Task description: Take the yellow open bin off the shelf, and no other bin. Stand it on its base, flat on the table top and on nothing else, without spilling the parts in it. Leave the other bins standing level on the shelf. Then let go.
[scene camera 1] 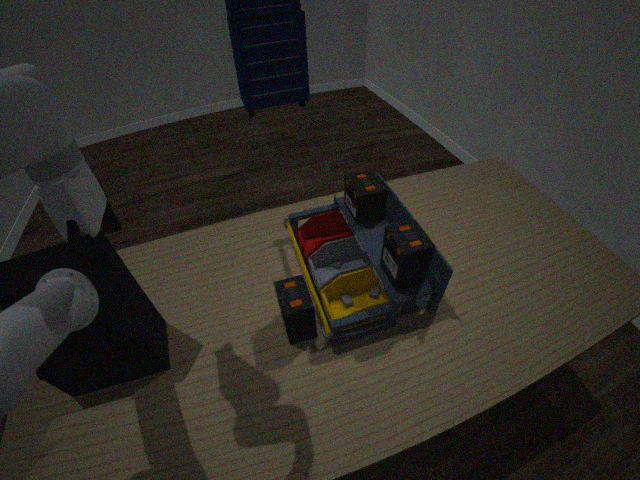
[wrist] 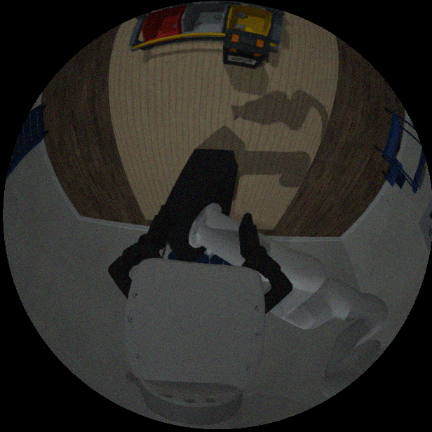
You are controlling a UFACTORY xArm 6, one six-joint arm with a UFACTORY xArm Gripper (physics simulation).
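Places are measured from the arm's base along level axes (x ahead, y left, z up), in centimetres.
Pixels of known places: gripper, fingertip midpoint: (scene camera 1: 110,249); arm's base at its link origin: (scene camera 1: 67,299).
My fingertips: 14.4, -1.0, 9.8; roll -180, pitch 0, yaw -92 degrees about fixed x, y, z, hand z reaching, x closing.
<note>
Ahead of a thing's pixels: the offset from my fingertips to its top centre, as dx, dy, dz. "spot": to the spot under its first point. Level surfaces: height alone.
The yellow open bin @[+44.5, -4.7, -25.5] (scene camera 1: 352,282) (wrist: 256,20) sits in the end bay of the blue-grey shelf @[spot: +41.4, -11.2, -25.1] (scene camera 1: 361,314) with small grey parts in it. The grey bin @[+45.0, +6.5, -25.5] (scene camera 1: 338,254) (wrist: 202,22) is beside it, and the red bin @[+45.2, +17.6, -25.5] (scene camera 1: 324,225) (wrist: 161,25) is beyond the grey one; both are on the shelf. My gripper (scene camera 1: 93,230) (wrist: 205,216) is open and empty, far from the shelf, at the left in the scene view above the black block. Part of the yellow bin is hidden in the wrist view by a black box.
A black box with orange patches @[+28.9, -4.1, -20.4] (scene camera 1: 300,316) (wrist: 245,49) stands on the table @[dz -33.6] (scene camera 1: 516,248) at the shelf's yellow front rail. Two similar boxes @[+55.0, +17.4, -13.7] (scene camera 1: 366,204) @[spot: +52.0, -9.8, -13.7] (scene camera 1: 410,260) stand behind the bins. The large black block (scene camera 1: 124,330) (wrist: 207,175) is beside the arm. A blue cabinet (scene camera 1: 271,56) stands beyond the table.
</note>
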